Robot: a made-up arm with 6 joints. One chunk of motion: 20 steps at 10 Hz.
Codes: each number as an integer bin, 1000 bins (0 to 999) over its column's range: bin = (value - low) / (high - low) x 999, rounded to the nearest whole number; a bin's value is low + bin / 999 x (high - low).
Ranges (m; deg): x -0.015..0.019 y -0.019..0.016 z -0.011..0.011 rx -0.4..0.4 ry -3..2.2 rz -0.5..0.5
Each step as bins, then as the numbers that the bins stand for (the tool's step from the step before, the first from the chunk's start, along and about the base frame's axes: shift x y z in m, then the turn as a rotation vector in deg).
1 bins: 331 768 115 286 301 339
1 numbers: -0.00373 0.00791 -0.00847 -0.171 -1.433 -0.161
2 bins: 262 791 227 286 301 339
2 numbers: -0.00608 0.00871 -0.00600 -0.171 -1.433 -0.161
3 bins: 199 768 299 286 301 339
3 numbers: -0.00823 0.00791 -0.00442 -0.171 -1.433 -0.161
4 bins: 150 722 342 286 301 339
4 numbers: -0.00989 0.00630 -0.00347 -0.171 -1.433 -0.161
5 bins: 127 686 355 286 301 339
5 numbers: -0.01068 0.00503 -0.00318 -0.171 -1.433 -0.161
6 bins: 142 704 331 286 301 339
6 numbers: -0.01017 0.00566 -0.00371 -0.171 -1.433 -0.161
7 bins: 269 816 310 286 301 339
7 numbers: -0.00584 0.00959 -0.00417 -0.171 -1.433 -0.161
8 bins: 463 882 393 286 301 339
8 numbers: 0.00076 0.01190 -0.00235 -0.171 -1.433 -0.161
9 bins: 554 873 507 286 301 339
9 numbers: 0.00385 0.01159 0.00017 -0.171 -1.433 -0.161
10 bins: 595 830 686 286 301 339
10 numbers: 0.00525 0.01008 0.00411 -0.171 -1.433 -0.161
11 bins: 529 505 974 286 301 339
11 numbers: 0.00300 -0.00131 0.01045 -0.171 -1.433 -0.161
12 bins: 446 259 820 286 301 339
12 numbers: 0.00018 -0.00993 0.00706 -0.171 -1.433 -0.161
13 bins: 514 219 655 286 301 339
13 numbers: 0.00249 -0.01133 0.00342 -0.171 -1.433 -0.161
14 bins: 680 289 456 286 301 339
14 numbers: 0.00814 -0.00887 -0.00096 -0.171 -1.433 -0.161
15 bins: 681 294 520 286 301 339
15 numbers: 0.00818 -0.00870 0.00045 -0.171 -1.433 -0.161
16 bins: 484 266 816 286 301 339
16 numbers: 0.00147 -0.00968 0.00697 -0.171 -1.433 -0.161
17 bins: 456 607 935 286 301 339
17 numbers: 0.00052 0.00227 0.00959 -0.171 -1.433 -0.161
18 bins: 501 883 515 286 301 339
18 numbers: 0.00205 0.01194 0.00034 -0.171 -1.433 -0.161
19 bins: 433 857 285 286 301 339
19 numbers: -0.00026 0.01103 -0.00472 -0.171 -1.433 -0.161
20 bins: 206 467 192 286 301 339
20 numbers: -0.00799 -0.00264 -0.00677 -0.171 -1.433 -0.161
